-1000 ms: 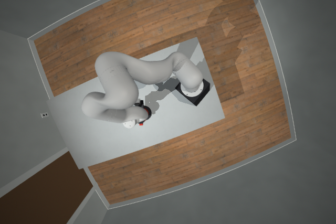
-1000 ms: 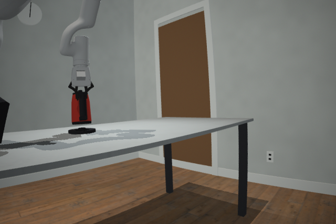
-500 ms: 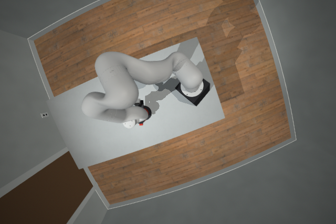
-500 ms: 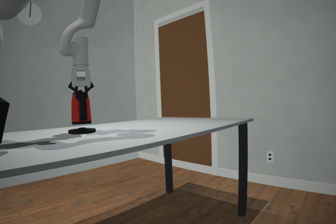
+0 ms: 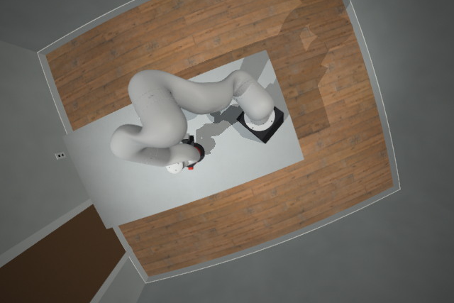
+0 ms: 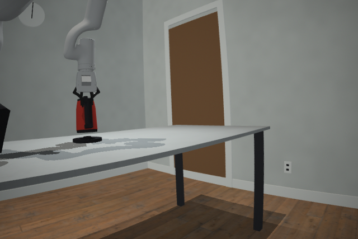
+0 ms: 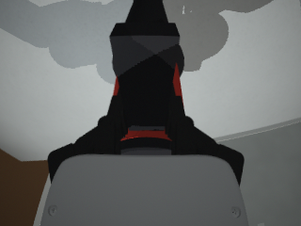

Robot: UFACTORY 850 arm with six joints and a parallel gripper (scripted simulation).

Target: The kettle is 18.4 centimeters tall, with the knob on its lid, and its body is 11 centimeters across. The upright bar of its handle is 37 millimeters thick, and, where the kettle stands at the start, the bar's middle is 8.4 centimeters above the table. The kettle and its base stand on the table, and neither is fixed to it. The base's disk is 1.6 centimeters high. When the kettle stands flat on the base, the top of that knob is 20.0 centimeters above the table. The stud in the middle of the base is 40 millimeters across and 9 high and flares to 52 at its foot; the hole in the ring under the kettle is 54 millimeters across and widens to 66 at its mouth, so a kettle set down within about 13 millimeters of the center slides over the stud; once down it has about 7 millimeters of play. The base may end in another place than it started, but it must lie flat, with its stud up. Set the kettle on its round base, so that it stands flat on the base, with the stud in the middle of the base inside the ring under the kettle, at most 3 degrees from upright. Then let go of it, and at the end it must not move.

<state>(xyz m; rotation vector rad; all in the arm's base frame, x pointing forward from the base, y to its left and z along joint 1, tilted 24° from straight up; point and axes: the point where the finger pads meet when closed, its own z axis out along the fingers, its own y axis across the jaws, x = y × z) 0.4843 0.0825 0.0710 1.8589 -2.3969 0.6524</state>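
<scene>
The red kettle lies 10 mm ahead of my hand, 20 mm to the left of it and 50 mm below it. From my hand the other things lie so: black round base: 20 mm ahead, 50 mm to the left, 180 mm below.
</scene>
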